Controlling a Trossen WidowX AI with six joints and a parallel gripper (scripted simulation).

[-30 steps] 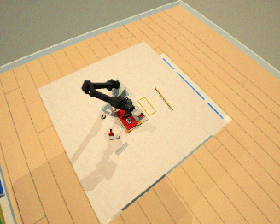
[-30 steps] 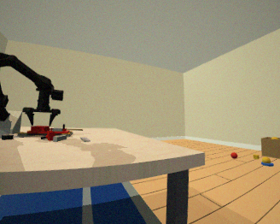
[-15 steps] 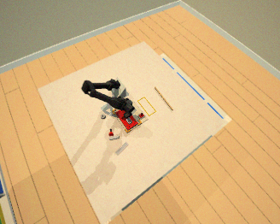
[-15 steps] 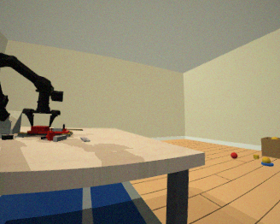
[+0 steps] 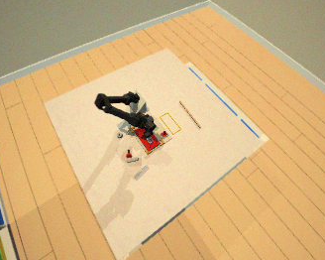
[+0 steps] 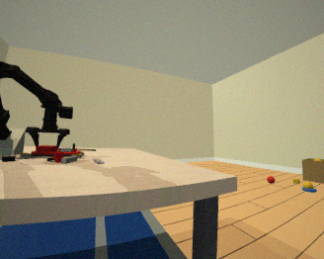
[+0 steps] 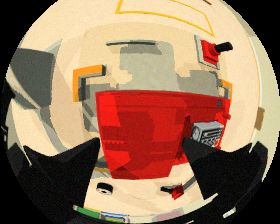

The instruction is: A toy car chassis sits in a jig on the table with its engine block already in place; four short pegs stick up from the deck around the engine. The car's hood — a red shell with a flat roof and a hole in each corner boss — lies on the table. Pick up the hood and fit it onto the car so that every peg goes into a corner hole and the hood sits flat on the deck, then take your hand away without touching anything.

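Now: the red hood right at my gripper tip. From my gripper tip the other things lie so: thin wooden rod: 42 cm to the left, 4 cm ahead, 3 cm below; grey bar: 26 cm ahead, 16 cm to the right, 4 cm below; small black ring: 17 cm to the right, 7 cm behind, 3 cm below.
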